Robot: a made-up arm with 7 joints. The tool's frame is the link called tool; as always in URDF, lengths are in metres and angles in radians. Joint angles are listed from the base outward.
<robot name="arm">
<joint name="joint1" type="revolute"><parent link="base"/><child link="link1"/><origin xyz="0.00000 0.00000 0.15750" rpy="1.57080 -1.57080 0.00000"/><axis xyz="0 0 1"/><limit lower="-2.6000" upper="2.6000"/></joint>
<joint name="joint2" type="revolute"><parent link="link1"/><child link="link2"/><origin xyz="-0.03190 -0.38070 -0.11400" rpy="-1.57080 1.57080 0.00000"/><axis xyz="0 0 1"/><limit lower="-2.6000" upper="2.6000"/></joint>
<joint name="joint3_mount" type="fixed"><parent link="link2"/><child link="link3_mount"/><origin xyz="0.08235 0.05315 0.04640"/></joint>
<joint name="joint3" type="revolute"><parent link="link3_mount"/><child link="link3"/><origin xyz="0.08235 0.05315 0.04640" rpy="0.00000 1.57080 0.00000"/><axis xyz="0 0 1"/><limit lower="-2.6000" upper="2.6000"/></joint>
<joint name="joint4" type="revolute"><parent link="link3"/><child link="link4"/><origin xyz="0.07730 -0.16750 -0.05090" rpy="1.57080 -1.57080 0.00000"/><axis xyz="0 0 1"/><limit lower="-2.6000" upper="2.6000"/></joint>
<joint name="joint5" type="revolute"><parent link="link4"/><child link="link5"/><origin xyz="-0.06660 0.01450 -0.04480" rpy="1.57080 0.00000 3.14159"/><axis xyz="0 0 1"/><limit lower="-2.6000" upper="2.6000"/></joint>
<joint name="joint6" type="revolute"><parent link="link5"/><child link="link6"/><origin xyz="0.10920 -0.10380 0.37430" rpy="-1.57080 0.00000 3.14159"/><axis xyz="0 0 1"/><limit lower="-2.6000" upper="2.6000"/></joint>
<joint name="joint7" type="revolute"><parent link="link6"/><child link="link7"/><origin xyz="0.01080 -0.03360 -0.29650" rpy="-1.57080 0.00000 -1.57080"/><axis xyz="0 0 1"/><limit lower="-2.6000" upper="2.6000"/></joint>
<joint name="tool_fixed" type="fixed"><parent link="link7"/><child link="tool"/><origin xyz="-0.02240 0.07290 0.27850" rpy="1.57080 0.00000 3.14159"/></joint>
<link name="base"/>
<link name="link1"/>
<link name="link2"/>
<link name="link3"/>
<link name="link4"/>
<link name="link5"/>
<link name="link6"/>
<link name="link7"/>
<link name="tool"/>
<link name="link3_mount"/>
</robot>
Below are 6 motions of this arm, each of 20 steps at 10 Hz.
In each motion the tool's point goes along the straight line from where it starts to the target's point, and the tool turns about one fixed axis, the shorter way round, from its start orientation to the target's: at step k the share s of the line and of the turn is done. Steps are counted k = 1, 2, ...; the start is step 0. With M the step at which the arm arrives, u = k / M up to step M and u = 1 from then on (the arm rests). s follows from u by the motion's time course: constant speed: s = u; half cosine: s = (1 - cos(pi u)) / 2; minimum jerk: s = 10 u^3 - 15 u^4 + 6 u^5.
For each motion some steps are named. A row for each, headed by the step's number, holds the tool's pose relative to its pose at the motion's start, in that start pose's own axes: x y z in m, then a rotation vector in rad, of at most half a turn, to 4 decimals.
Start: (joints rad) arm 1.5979 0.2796 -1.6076 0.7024 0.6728 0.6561 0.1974
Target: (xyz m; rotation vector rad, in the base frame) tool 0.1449 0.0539 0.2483 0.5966 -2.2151 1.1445
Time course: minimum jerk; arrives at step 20
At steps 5, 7, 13, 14, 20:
5: 0.0173 -0.0094 -0.0162 0.1432 0.1003 -0.0768
7: 0.0393 -0.0213 -0.0368 0.3253 0.2278 -0.1745
13: 0.1279 -0.0692 -0.1197 1.0579 0.7410 -0.5675
14: 0.1399 -0.0757 -0.1310 1.1576 0.8109 -0.6210
20: 0.1672 -0.0904 -0.1565 1.3832 0.9689 -0.7420

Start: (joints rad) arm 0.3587 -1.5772 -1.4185 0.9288 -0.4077 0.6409 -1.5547
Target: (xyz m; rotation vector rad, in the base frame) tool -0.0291 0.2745 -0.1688 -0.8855 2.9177 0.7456
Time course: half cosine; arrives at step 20
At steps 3, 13, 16, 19, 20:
3: 0.0030 -0.0071 0.0028 0.0318 0.0158 0.0162
13: 0.0396 -0.0943 0.0378 0.4241 0.2111 0.2167
16: 0.0493 -0.1173 0.0470 0.5277 0.2626 0.2697
19: 0.0542 -0.1289 0.0516 0.5798 0.2886 0.2963
20: 0.0545 -0.1297 0.0519 0.5834 0.2904 0.2981

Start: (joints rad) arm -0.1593 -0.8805 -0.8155 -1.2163 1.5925 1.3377 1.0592
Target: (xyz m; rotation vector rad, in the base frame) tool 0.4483 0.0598 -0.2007 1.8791 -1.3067 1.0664
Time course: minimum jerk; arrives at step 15
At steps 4, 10, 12, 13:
4: 0.0059 0.0624 -0.0390 -0.0957 -0.1547 -0.2007
10: 0.0383 0.4043 -0.2529 -0.6202 -1.0031 -1.3010
12: 0.0457 0.4820 -0.3016 -0.7395 -1.1960 -1.5512
13: 0.0476 0.5018 -0.3140 -0.7699 -1.2451 -1.6149

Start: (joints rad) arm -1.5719 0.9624 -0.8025 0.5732 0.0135 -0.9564 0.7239
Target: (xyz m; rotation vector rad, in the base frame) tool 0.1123 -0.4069 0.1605 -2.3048 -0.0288 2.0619
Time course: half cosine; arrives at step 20
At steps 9, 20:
9: 0.0210 -0.0321 -0.1580 -0.3761 0.4466 -0.2331
20: 0.0498 -0.0760 -0.3746 -0.8917 1.0588 -0.5526

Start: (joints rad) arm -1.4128 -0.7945 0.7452 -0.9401 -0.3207 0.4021 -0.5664
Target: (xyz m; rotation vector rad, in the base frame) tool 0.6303 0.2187 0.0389 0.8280 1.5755 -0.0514
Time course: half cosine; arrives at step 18
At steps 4, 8, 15, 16, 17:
4: -0.0232 -0.0314 0.0039 0.0154 0.0076 0.1905
8: -0.0821 -0.1110 0.0138 0.0544 0.0269 0.6728
15: -0.1854 -0.2507 0.0311 0.1228 0.0607 1.5192
16: -0.1927 -0.2606 0.0324 0.1276 0.0631 1.5792
17: -0.1972 -0.2666 0.0331 0.1306 0.0645 1.6159

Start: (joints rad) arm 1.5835 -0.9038 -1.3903 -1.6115 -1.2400 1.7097 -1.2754
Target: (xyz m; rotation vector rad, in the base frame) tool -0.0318 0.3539 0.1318 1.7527 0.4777 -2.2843
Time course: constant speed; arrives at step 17
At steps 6, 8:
6: -0.0432 -0.0051 0.0551 0.2599 -0.5404 0.0533
8: -0.0575 -0.0068 0.0734 0.3465 -0.7206 0.0710

